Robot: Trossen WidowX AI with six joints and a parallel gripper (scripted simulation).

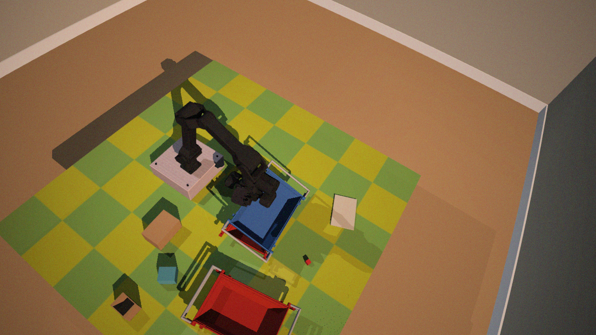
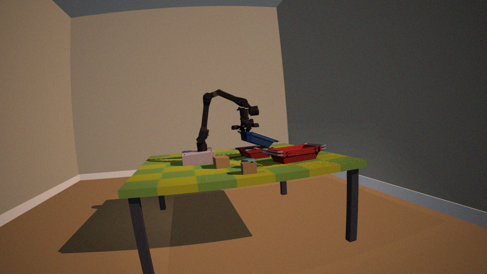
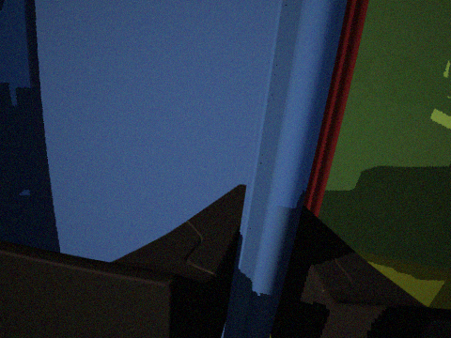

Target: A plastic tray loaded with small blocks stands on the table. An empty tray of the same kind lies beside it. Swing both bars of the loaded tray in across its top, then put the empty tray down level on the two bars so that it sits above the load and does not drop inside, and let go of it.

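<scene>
Right now my gripper tip is 80 mm short of the blue tray and 10 mm to the right of it. From my gripper tip the other things lie so: teal cube 70 mm behind, 380 mm to the right, 110 mm below; flat plate 300 mm ahead, 260 mm to the left, 130 mm below; small red block 300 mm ahead, 20 mm to the right, 120 mm below.
</scene>
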